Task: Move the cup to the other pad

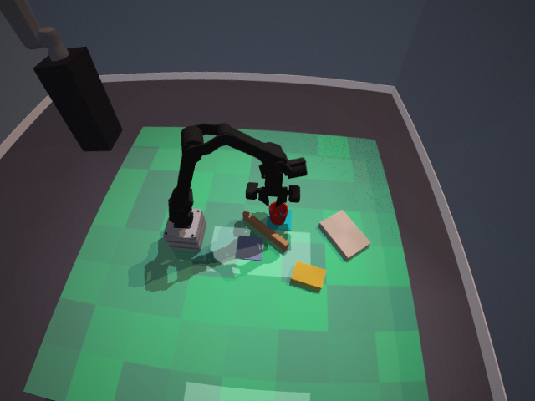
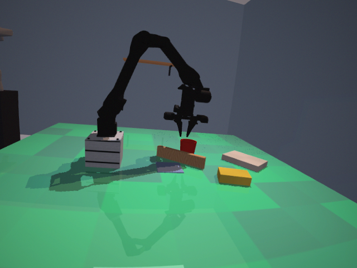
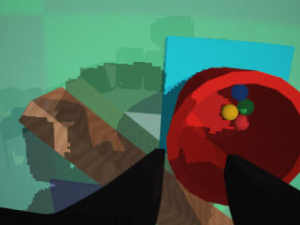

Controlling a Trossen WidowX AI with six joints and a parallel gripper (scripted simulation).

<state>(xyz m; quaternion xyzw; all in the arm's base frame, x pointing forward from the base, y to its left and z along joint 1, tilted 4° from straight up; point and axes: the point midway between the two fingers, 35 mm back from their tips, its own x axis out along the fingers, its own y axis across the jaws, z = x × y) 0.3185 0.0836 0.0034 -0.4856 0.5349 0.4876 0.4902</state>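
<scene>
My gripper tip is now 50 mm above the red cup and 30 mm short of it. From my gripper tip the other things lie so: red marble: 70 mm below, 40 mm ahead, 10 mm to the right; wooden block: 80 mm below, 70 mm to the right, 20 mm behind; teal pad: 100 mm below, 30 mm ahead.
</scene>
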